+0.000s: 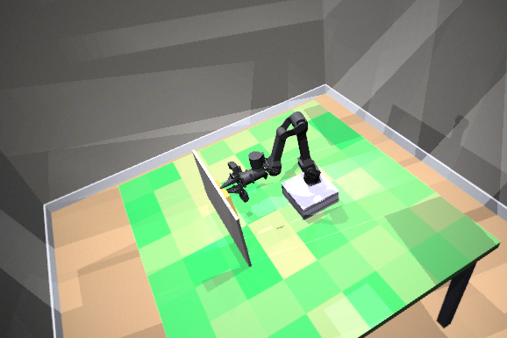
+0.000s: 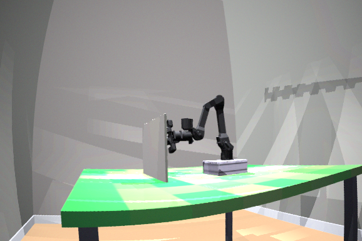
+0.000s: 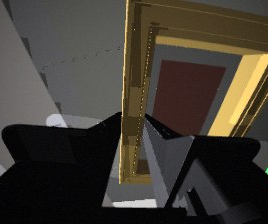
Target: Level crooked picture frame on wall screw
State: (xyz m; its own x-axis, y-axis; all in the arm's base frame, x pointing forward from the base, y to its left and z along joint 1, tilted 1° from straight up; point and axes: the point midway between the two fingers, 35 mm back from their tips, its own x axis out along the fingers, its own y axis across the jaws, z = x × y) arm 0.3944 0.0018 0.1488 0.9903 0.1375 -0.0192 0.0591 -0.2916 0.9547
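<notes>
My gripper tip is 2 cm to the right of the picture frame and 5 cm above it. From my gripper tip the other things lie so: wall panel 2 cm ahead, 2 cm to the left, 7 cm below.
</notes>
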